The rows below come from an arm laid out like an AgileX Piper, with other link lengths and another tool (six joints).
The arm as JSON. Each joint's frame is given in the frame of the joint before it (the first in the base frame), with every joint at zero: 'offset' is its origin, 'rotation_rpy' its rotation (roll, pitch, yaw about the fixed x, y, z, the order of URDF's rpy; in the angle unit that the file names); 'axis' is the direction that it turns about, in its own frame. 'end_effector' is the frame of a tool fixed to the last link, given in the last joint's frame.
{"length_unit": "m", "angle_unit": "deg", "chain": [
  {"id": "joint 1", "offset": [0.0, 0.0, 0.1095], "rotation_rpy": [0.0, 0.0, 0.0], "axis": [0.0, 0.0, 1.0]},
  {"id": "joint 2", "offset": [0.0, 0.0, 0.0], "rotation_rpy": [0.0, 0.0, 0.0], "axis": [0.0, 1.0, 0.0]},
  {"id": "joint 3", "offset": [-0.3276, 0.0, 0.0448], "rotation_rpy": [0.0, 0.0, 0.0], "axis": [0.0, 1.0, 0.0]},
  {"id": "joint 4", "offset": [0.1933, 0.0, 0.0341], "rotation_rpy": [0.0, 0.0, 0.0], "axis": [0.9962, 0.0, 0.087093]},
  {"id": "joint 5", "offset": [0.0, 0.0, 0.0], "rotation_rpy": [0.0, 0.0, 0.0], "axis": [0.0, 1.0, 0.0]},
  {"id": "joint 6", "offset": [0.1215, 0.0, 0.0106], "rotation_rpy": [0.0, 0.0, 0.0], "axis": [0.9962, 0.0, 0.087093]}
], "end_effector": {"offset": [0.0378, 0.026, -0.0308], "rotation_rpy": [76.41, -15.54, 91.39]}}
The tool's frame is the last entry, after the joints.
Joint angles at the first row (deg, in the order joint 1, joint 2, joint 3, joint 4, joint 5, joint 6):
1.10, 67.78, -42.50, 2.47, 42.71, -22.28
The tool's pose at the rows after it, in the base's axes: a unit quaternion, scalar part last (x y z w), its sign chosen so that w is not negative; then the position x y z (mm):
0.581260 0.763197 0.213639 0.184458 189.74 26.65 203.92
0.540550 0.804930 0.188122 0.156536 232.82 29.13 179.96
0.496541 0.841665 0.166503 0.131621 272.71 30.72 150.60
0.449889 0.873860 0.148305 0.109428 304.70 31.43 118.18
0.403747 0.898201 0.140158 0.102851 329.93 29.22 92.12
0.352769 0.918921 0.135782 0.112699 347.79 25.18 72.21
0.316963 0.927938 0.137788 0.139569 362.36 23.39 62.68
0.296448 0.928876 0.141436 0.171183 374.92 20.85 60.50
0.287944 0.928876 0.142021 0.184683 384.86 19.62 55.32
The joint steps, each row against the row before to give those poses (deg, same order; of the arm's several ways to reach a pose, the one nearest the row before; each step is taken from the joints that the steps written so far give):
2.05, 11.70, -4.18, 2.55, -4.63, -8.73
0.95, 11.39, -5.33, 0.56, -1.53, -6.43
0.63, 10.61, -5.88, 0.30, -0.86, -6.42
0.52, 9.23, -5.33, 0.00, -0.61, -6.21
0.06, 6.55, -4.21, -0.10, -1.27, -5.99
0.10, 4.03, -1.77, -0.84, -3.21, -5.63
0.32, 1.75, -0.41, -1.32, -4.44, -2.76
0.01, 0.55, -0.13, -1.74, -4.10, -0.61
-0.06, 1.37, -1.12, -1.05, -1.77, 0.00

